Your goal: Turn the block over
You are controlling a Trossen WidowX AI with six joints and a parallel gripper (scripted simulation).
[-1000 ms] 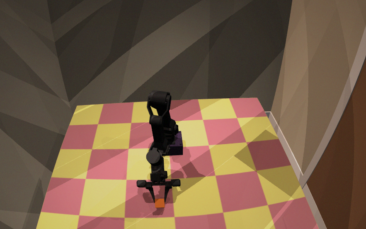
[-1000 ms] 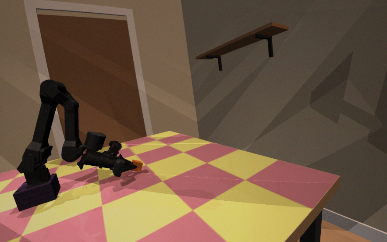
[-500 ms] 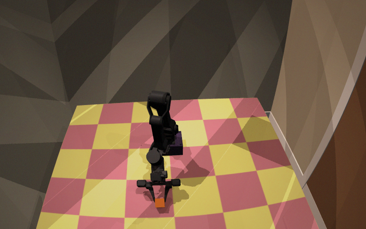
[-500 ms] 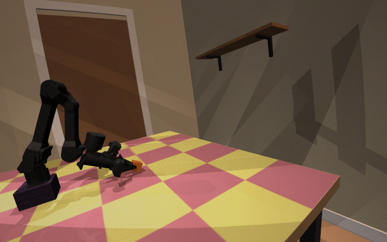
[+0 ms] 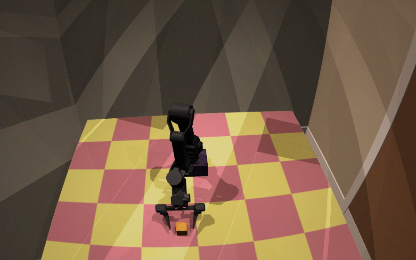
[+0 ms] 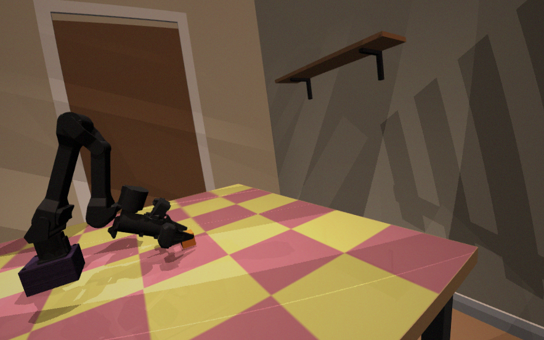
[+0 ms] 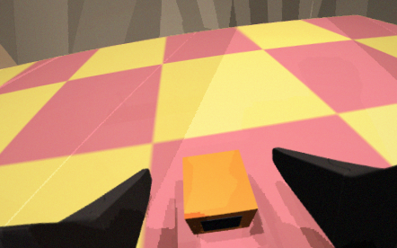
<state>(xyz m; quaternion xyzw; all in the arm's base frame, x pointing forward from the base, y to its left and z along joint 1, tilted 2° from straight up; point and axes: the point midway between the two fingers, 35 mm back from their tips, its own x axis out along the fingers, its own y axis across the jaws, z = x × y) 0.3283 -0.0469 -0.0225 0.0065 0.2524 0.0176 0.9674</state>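
Now: the orange block 2 cm below my gripper tip and 2 cm behind it.
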